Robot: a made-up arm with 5 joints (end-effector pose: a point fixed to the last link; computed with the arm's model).
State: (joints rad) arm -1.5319 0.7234 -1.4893 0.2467 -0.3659
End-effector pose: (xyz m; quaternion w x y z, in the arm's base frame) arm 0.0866 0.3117 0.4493 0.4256 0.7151 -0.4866 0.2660
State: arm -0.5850 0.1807 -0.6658 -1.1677 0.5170
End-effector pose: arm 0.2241 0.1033 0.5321 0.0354 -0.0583 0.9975 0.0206
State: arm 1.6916 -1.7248 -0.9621 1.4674 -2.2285
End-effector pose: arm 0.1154 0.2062 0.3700 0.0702 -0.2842 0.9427 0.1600
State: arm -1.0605 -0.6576 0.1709 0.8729 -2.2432
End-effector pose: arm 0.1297 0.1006 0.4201 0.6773 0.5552 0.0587 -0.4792
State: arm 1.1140 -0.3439 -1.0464 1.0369 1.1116
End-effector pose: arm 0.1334 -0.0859 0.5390 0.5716 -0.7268 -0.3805 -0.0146
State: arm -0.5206 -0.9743 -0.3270 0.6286 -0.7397
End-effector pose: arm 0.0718 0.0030 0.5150 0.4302 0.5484 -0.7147 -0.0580
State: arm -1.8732 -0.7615 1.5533 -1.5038 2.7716
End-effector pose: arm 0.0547 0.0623 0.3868 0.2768 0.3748 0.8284 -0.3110
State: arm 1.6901 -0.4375 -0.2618 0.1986 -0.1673
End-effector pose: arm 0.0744 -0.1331 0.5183 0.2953 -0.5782 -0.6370 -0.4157
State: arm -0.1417 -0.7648 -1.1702 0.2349 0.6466
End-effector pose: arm -0.0269 -0.0076 0.5625 0.0602 0.2257 0.9721 0.0234
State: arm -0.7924 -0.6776 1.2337 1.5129 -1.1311
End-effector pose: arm 0.0715 0.0002 0.2854 0.9510 -0.2056 0.1361 -0.1865
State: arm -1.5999 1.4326 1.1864 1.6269 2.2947
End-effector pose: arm 0.0718 0.0917 0.2445 0.0797 -0.3089 -0.9226 -0.2170
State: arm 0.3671 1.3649 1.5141 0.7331 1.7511
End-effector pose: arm 0.1287 -0.0093 0.2423 0.4106 0.7329 0.4354 0.3237
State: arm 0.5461 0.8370 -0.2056 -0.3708 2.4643
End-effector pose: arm 0.3796 -0.1714 0.2516 0.4711 -0.6068 -0.0547 0.6379
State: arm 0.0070 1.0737 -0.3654 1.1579 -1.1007
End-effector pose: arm 0.3334 0.0061 0.1487 0.8283 -0.0796 0.1238 -0.5406
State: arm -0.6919 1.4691 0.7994 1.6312 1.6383
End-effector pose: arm 0.1468 0.0636 0.1972 0.1648 0.3986 0.8276 0.3593
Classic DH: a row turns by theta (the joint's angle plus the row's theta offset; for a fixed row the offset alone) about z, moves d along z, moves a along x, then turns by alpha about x. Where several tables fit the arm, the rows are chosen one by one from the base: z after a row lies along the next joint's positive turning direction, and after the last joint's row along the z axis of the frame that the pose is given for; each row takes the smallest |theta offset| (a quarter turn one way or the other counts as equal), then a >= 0, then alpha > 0; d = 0 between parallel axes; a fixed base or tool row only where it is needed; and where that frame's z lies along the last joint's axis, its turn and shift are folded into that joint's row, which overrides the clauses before.
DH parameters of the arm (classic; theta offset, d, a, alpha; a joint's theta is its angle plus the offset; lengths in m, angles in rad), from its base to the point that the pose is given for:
base (fixed): 0 0 0.0824 3.1416
joint 1: 0 -0.2393 0.0275 1.5708
joint 2: -1.3272 0 0.1807 0
joint 3: 1.2882 0 0.0924 0
joint 4: -1.5318 0.0079 0 1.5708
joint 5: -0.0487 -0.0822 0 0

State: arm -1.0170 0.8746 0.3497 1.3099 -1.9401
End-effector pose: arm 0.1584 0.1379 0.1858 0.7836 -0.4622 0.0314 -0.4139
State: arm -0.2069 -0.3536 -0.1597 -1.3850 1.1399
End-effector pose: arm 0.1394 0.0200 0.5452 0.1299 0.4222 0.8917 0.0985
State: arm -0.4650 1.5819 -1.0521 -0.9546 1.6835
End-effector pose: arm 0.3995 0.1679 0.1841 0.2698 -0.4639 -0.7006 0.4702
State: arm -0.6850 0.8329 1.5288 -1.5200 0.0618
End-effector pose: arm 0.2154 0.1189 0.1962 0.8779 0.1175 -0.3366 0.3195
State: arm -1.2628 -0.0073 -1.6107 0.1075 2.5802
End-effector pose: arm 0.0951 0.0660 0.5891 0.0097 0.5924 0.8051 -0.0285
